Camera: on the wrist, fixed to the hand. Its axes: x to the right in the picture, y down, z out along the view.
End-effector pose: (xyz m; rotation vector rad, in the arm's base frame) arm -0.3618 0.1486 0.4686 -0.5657 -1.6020 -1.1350
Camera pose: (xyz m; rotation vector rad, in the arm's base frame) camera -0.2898 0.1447 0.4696 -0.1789 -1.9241 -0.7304
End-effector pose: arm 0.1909 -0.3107 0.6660 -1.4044 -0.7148 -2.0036
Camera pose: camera 0.2145 -0.3729 0.6382 -1.1483 -1.2666 -1.6739
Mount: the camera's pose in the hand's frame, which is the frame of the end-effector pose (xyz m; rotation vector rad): -0.0231 0.0570 -0.0376 0.5225 -0.0778 -0.1112
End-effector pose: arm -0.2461 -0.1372 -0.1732 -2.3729 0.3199 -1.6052
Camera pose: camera -0.2916 -0.1868 -0.1989 -2.0630 -0.2279 -1.4173
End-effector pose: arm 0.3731 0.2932 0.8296 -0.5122 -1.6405 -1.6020
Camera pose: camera 0.4391 0.2694 0.8463 -0.2137 -2.0814 -1.1666
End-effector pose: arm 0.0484 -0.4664 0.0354 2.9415 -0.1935 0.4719
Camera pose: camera 0.0067 -0.5133 0.0709 -2.7712 -0.0833 -0.3591
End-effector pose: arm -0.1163 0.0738 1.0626 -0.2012 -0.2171 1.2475
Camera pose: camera -0.1652 0.0680 1.0099 0.3068 0.0353 1.1618
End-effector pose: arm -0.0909 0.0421 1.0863 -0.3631 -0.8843 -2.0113
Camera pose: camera -0.0281 0.0094 1.0727 -0.0974 -1.4576 -1.7860
